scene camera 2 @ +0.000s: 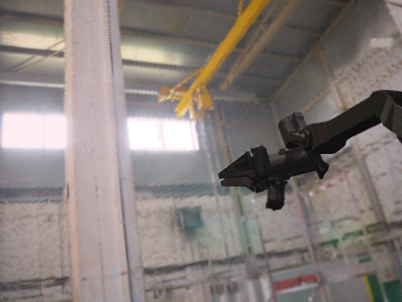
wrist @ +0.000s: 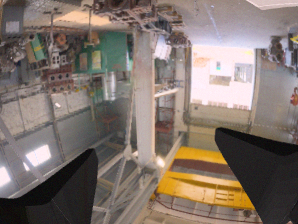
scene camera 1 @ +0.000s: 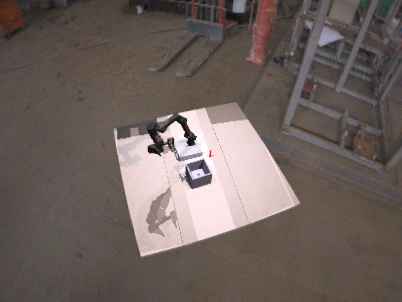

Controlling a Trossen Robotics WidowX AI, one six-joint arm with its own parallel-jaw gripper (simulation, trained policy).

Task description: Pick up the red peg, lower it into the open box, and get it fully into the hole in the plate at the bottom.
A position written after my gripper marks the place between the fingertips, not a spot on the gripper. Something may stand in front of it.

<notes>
In view: my gripper (scene camera 2: 219, 180).
My gripper also shows in the wrist view (wrist: 157, 145).
</notes>
